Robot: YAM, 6 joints.
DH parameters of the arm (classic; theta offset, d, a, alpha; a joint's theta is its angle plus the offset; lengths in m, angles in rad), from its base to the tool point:
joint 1: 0 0.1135 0.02 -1.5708
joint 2: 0 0 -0.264 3.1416
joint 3: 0.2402 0 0.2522 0
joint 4: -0.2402 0 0.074 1.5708
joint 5: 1.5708 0 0 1.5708
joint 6: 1.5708 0.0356 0 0
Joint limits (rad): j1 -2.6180..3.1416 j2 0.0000..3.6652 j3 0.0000..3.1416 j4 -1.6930..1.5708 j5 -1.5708..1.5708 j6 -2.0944..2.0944
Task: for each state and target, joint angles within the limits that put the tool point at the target. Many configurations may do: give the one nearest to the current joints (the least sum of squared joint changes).
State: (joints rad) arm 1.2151 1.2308 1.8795 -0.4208 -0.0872 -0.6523
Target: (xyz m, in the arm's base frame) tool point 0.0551 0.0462 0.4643
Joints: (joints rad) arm 0.7653 0.6707 1.3622 -0.8357 0.1366 -0.6523
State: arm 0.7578 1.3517 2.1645 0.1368 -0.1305 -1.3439
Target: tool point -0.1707 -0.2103 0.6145
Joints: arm 0.9059 0.5932 2.1691 0.0925 -0.1293 -1.3439
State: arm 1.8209 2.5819 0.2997 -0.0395 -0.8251 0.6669
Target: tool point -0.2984 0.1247 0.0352
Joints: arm 2.6590 2.1096 0.8370 0.1022 -0.9060 0.6669
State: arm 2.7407 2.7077 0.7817 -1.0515 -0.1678 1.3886
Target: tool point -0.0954 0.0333 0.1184
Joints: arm 2.7470 2.0037 0.5118 -1.6930 -0.1674 1.3886
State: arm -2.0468 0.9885 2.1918 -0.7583 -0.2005 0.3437
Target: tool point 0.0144 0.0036 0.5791
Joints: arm -2.0750 0.8267 1.9848 -0.9441 -0.3103 0.3437
